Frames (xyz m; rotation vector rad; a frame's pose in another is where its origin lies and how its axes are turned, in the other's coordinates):
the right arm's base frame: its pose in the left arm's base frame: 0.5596 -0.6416 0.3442 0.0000 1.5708 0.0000
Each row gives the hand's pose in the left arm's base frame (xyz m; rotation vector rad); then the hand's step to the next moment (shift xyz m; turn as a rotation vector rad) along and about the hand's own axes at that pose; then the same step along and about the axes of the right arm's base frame.
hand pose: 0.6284 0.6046 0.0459 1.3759 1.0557 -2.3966
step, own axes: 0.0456 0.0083 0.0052 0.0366 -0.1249 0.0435
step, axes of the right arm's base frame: 0.0394 -0.0012 -0.0249 -0.0451 0.0693 -0.1095
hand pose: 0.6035 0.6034 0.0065 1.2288 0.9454 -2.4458
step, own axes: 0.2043 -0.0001 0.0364 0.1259 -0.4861 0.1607
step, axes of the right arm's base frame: 0.1446 -0.0097 -0.1485 -0.1849 0.2740 -0.4107
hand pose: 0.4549 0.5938 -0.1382 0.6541 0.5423 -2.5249
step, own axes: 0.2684 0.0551 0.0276 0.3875 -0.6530 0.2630
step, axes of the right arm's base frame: 0.1346 -0.1494 -0.1882 -0.1702 0.2711 -0.7371
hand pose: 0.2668 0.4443 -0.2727 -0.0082 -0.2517 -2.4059
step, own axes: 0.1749 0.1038 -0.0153 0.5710 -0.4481 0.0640
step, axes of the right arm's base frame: -0.0166 -0.1936 -0.0619 -0.0253 -0.0358 -0.7273
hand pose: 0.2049 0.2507 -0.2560 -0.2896 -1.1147 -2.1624
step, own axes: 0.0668 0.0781 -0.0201 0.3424 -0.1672 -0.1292
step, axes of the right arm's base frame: -0.0691 -0.0786 0.0037 0.0223 -0.1942 -0.3517
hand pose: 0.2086 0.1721 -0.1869 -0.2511 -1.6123 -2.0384
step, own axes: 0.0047 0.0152 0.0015 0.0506 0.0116 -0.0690
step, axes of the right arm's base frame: -0.0154 -0.0022 0.0035 -0.0139 -0.0815 -0.0250
